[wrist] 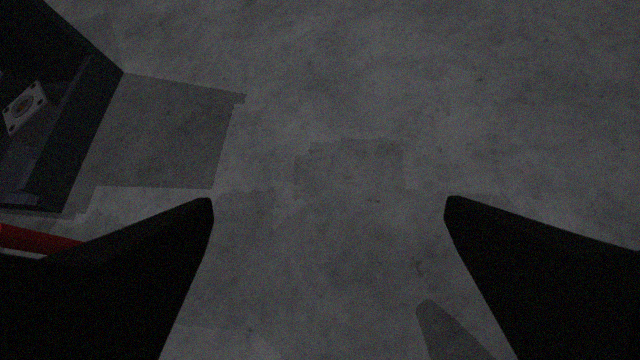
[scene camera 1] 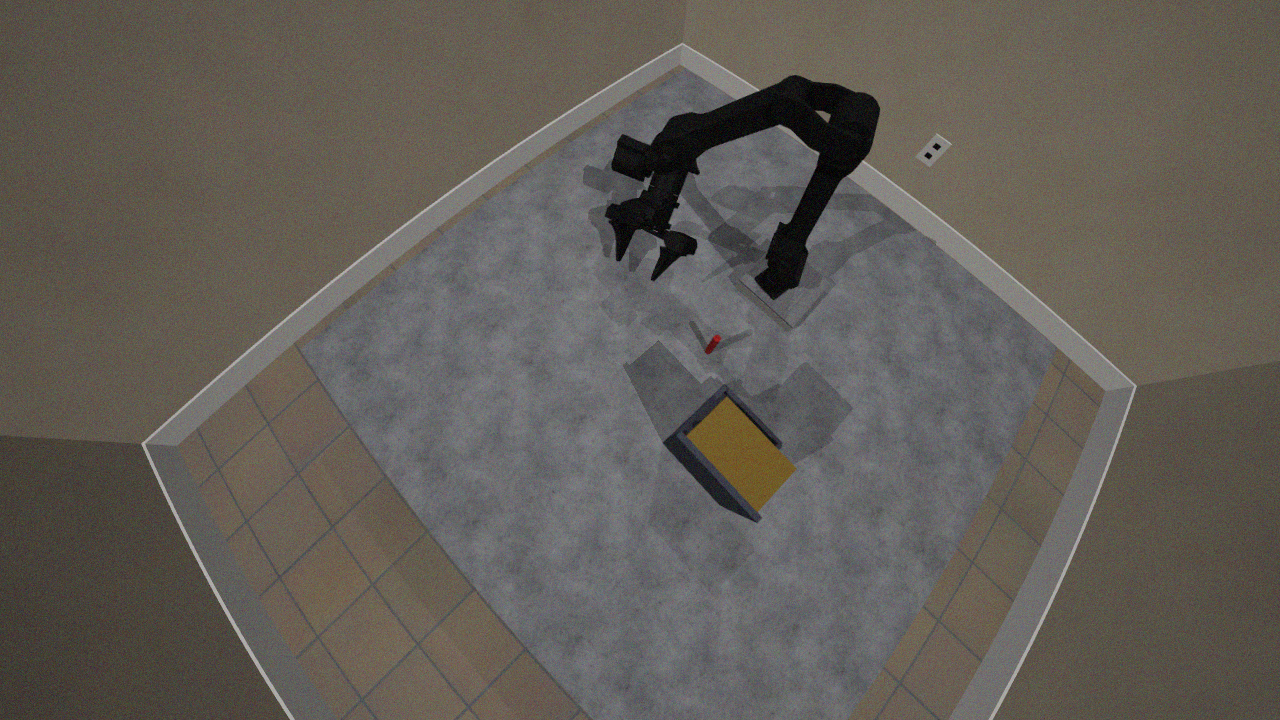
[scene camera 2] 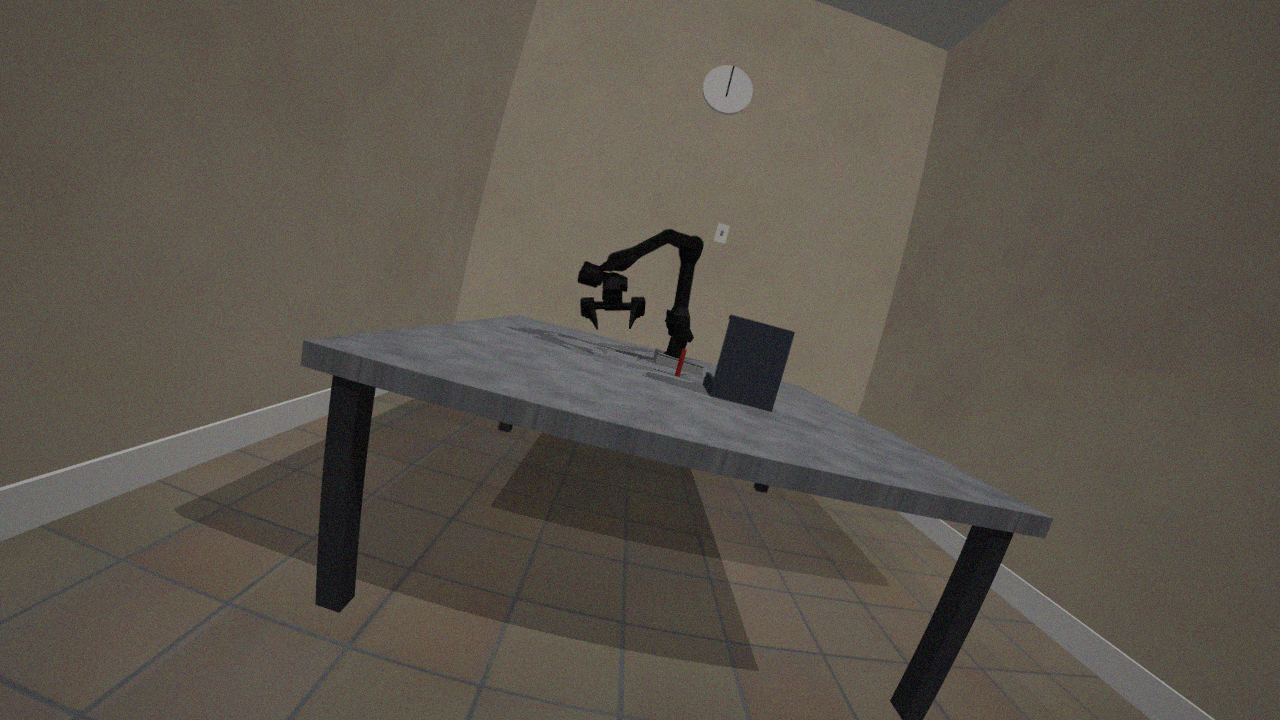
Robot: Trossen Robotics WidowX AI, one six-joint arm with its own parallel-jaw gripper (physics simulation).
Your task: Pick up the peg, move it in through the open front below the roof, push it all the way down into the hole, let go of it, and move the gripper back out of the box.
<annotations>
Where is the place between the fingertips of the gripper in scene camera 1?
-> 634, 270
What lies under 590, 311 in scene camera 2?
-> The gripper.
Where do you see a dark box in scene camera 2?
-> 753, 357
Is the gripper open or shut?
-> Open.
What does the gripper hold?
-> Nothing.
</annotations>
